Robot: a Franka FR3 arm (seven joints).
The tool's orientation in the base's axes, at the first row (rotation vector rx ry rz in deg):
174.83, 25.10, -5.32
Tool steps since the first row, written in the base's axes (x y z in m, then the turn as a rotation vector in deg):
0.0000, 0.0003, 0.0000, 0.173, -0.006, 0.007
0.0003, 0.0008, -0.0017, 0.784, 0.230, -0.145
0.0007, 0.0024, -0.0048, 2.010, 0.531, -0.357
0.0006, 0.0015, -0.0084, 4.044, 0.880, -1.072
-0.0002, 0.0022, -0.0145, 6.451, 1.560, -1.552
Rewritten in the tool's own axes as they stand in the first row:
0.0001, -0.0003, 0.0000, 0.164, 0.055, -0.015
0.0006, -0.0008, 0.0016, 0.825, -0.006, 0.089
0.0017, -0.0023, 0.0046, 2.098, 0.042, 0.218
0.0016, -0.0017, 0.0082, 4.192, 0.248, 0.803
0.0014, -0.0029, 0.0143, 6.720, 0.253, 1.113

